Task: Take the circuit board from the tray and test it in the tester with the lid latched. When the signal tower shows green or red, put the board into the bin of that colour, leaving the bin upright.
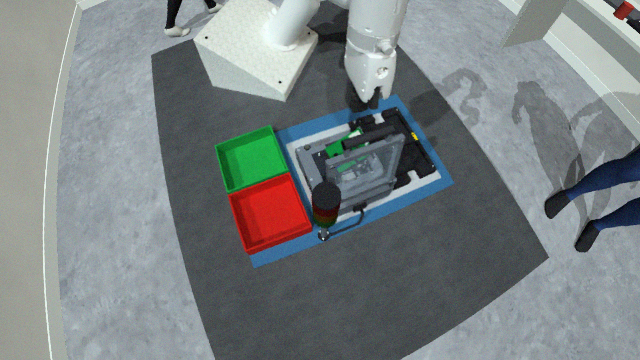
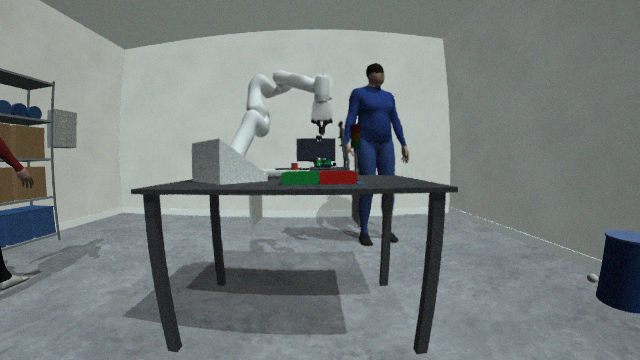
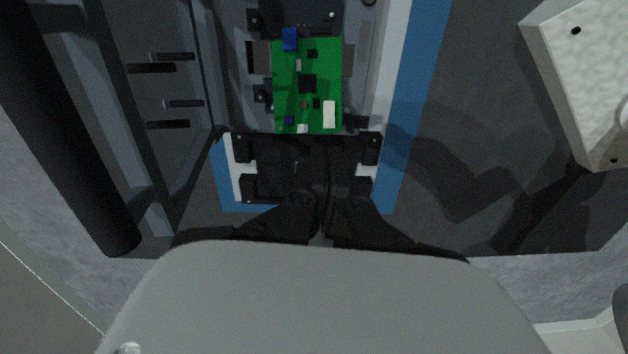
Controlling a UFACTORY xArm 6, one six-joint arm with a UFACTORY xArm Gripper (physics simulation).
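Places are measured from the arm's base along level axes (x ahead, y left, z up), in centimetres.
Pixels of known places: gripper, fingertip midpoint: (image 1: 358,108) (image 2: 321,134) (image 3: 321,166); arm's base, link origin: (image 1: 279,36).
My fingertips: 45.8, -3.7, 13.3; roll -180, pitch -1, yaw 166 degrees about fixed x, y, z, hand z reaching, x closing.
Note:
Ahead of a thing's pixels: the offset from my fingertips to its top centre, as dx, dy, dz. "pt": to the spot under its first point. Level surfaces: height alone.
The green circuit board (image 1: 336,146) (image 3: 285,90) lies in the grey tester (image 1: 311,170) (image 3: 357,85), lined up with its bed; whether it is fully seated I cannot tell. The tester's lid @(+9.2, -4.7, +5.8) (image 1: 398,160) (image 3: 160,80) stands open, upright. The black tray @(pt +10.0, +17.2, -20.5) (image 1: 422,159) (image 3: 248,189) beside the tester holds no board. My gripper (image 1: 369,104) (image 2: 321,133) (image 3: 321,166) is shut and empty, above the tray side. The signal tower @(pt +14.2, -16.0, +3.5) (image 1: 326,202) (image 2: 355,136) has no clearly lit lamp. The green bin @(-12.0, -21.9, -17.6) (image 1: 257,160) (image 2: 300,178) and red bin @(+2.9, -24.0, -17.6) (image 1: 270,212) (image 2: 338,178) stand upright and empty.
The tower stands at the tester's lid side, with a cable (image 1: 361,222) running to the tester. The bins touch each other beyond the tester's end away from the tray. A blue mat @(dz -22.1) (image 1: 445,180) (image 3: 412,85) lies under the equipment. The robot's pale base block (image 1: 250,55) (image 2: 207,162) stands on the table @(dz -22.3) (image 2: 400,186).

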